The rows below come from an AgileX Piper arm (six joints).
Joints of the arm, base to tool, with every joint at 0 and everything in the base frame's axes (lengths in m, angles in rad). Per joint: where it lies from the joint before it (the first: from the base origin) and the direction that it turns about. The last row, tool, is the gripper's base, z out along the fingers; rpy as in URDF.
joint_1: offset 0 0 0.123 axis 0 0 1
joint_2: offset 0 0 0 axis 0 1 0
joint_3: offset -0.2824 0 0.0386 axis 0 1 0
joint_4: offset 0.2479 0 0.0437 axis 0.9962 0 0.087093
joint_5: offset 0 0 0 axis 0 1 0
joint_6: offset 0.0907 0 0.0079 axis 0.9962 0 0.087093
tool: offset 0 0 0 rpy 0 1.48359 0
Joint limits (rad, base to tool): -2.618..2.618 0..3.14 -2.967..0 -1.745..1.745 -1.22..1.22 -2.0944..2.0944
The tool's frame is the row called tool.
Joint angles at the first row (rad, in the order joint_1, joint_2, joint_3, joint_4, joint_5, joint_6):
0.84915, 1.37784, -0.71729, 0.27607, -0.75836, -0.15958
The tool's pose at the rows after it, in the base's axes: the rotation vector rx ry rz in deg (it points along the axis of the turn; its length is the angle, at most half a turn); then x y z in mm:
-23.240 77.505 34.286 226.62 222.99 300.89
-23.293 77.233 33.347 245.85 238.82 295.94
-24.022 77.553 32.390 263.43 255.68 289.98
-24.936 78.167 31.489 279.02 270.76 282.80
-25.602 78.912 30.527 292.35 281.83 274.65
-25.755 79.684 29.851 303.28 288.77 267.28
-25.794 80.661 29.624 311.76 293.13 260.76
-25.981 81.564 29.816 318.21 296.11 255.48
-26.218 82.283 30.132 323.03 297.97 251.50
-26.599 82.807 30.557 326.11 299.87 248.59
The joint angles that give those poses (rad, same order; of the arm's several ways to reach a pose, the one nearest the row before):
0.82649, 1.47060, -0.78266, 0.24100, -0.80285, -0.13335
0.81599, 1.56423, -0.86256, 0.23463, -0.81856, -0.13807
0.81209, 1.65195, -0.94687, 0.23351, -0.81140, -0.15280
0.80894, 1.72992, -1.02427, 0.23267, -0.79563, -0.16782
0.80375, 1.79460, -1.08571, 0.23427, -0.78186, -0.18159
0.79643, 1.84384, -1.13115, 0.23665, -0.77146, -0.18728
0.78863, 1.88005, -1.16383, 0.23477, -0.75805, -0.18252
0.78086, 1.90668, -1.18801, 0.22354, -0.74343, -0.16802
0.77373, 1.92563, -1.20532, 0.20887, -0.73069, -0.15113
0.76945, 1.93940, -1.21844, 0.19280, -0.71963, -0.13463

